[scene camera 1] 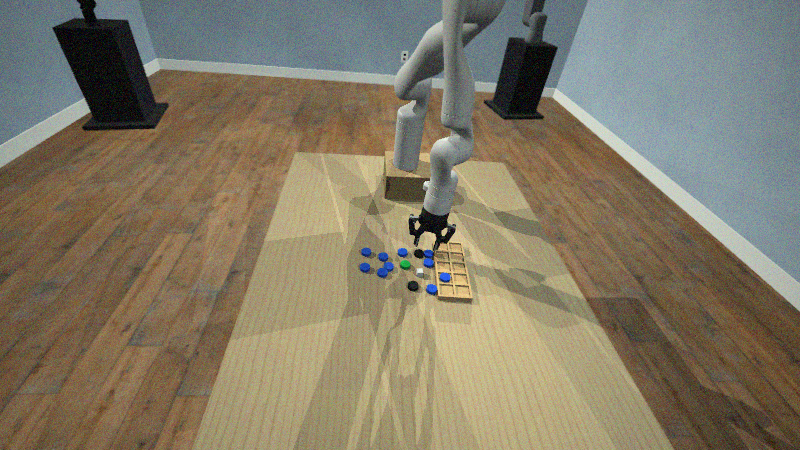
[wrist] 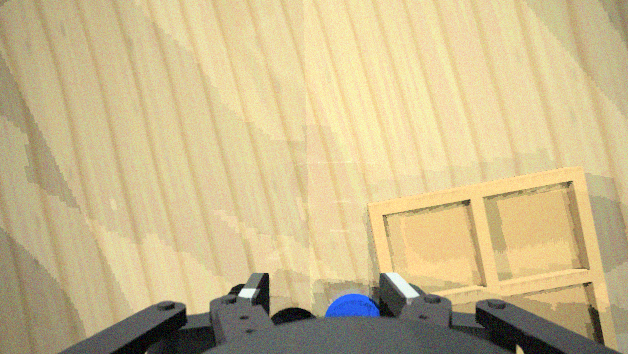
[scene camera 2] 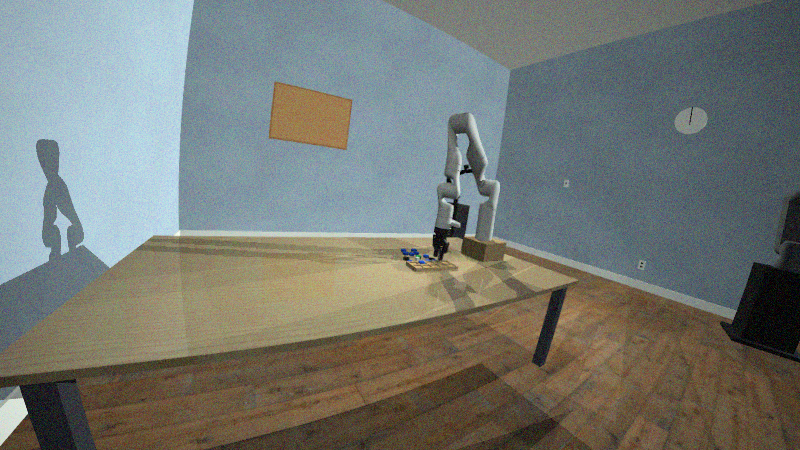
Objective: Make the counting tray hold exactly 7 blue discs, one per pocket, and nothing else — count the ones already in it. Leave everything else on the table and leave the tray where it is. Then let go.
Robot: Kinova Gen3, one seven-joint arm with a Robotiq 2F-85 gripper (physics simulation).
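The wooden counting tray (scene camera 1: 454, 298) (scene camera 2: 433, 269) (wrist: 475, 191) has two columns of pockets. One blue disc (scene camera 1: 444, 277) (scene camera 2: 421, 261) sits in a left-column pocket near the front. My gripper (scene camera 1: 426, 245) (scene camera 2: 439, 258) (wrist: 324, 295) is partly open and empty, pointing down low over the table beside the tray's back left corner. In the wrist view, a blue disc (scene camera 1: 428, 253) (wrist: 353, 306) and a black disc (scene camera 1: 419, 253) (wrist: 294, 314) show between the fingers, partly hidden by the gripper body. More blue discs (scene camera 1: 428, 263) (scene camera 1: 431, 289) lie along the tray's left side.
Several more blue discs (scene camera 1: 402, 252) (scene camera 1: 383, 256) (scene camera 1: 364, 267) lie farther left. A green disc (scene camera 1: 405, 264), a white cube (scene camera 1: 419, 272) and another black disc (scene camera 1: 412, 286) lie between them and the tray. The arm's base block (scene camera 1: 405, 187) (scene camera 2: 483, 250) stands at the back.
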